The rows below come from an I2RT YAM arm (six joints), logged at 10 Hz.
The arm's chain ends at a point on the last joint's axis. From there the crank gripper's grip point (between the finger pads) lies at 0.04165 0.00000 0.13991 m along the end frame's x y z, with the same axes.
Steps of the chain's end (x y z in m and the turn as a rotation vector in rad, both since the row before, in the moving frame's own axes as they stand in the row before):
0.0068, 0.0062, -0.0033, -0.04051, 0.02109, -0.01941
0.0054, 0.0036, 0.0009, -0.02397, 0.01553, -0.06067
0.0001, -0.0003, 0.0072, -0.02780, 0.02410, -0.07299
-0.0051, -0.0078, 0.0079, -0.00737, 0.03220, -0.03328
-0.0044, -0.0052, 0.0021, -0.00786, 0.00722, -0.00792
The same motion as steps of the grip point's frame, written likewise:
0.0098, 0.0110, -0.0043, -0.04051, 0.02109, -0.01941
0.0076, 0.0044, 0.0002, -0.02397, 0.01553, -0.06067
0.0035, 0.0004, 0.0061, -0.02780, 0.02410, -0.07299
-0.0006, -0.0082, 0.0065, -0.00737, 0.03220, -0.03328
-0.0034, -0.0044, 0.0018, -0.00786, 0.00722, -0.00792

